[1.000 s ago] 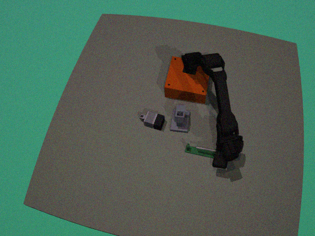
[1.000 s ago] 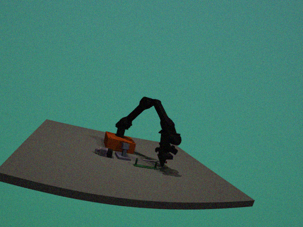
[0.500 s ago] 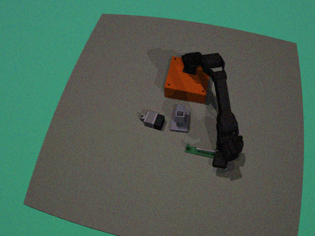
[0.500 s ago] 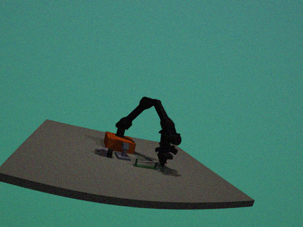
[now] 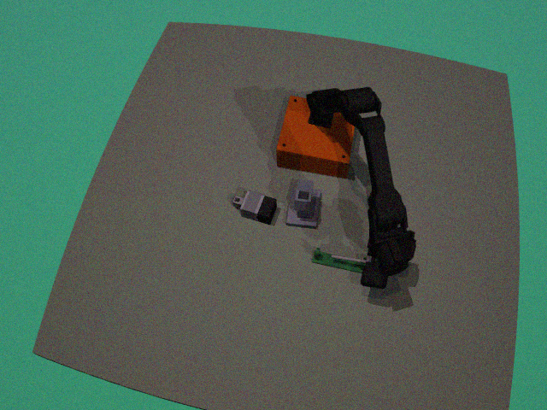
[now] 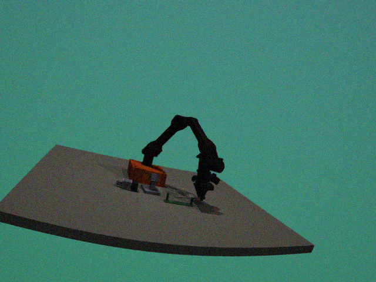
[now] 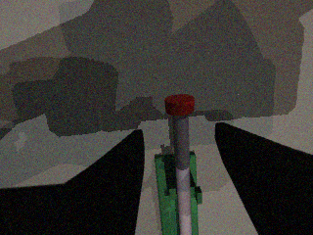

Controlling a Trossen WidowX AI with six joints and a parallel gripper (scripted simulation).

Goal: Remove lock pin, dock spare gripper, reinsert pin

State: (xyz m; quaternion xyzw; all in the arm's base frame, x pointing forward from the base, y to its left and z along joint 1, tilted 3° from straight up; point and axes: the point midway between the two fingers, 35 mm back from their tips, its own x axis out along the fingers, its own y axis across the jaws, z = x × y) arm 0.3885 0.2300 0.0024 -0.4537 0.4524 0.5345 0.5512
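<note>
The green rack lies 10 cm to the right of my gripper tip and 2 cm below it. From my gripper tip the other things lie so: spare gripper: 10 cm behind, 36 cm to the right, 2 cm below; then grey mount: 13 cm behind, 22 cm to the right, 1 cm above.
</note>
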